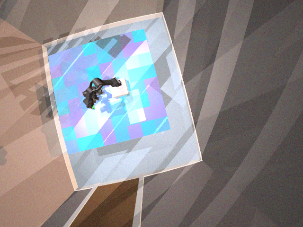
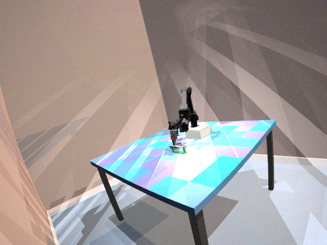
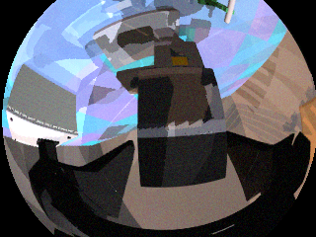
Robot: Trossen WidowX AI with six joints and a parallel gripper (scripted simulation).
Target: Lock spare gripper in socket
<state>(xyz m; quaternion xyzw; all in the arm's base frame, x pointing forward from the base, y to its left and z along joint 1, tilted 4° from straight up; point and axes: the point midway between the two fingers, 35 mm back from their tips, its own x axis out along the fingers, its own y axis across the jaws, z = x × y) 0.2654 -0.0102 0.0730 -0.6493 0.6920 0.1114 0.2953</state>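
Right now my gripper tip is 2 cm above the spare gripper, 1 cm to the right of it and 1 cm short of it. The rest, counted from my gripper tip: green mount (13 cm below, 12 cm to the left, 12 cm ahead); then grey mount (10 cm below, 2 cm to the left, 1 cm ahead).
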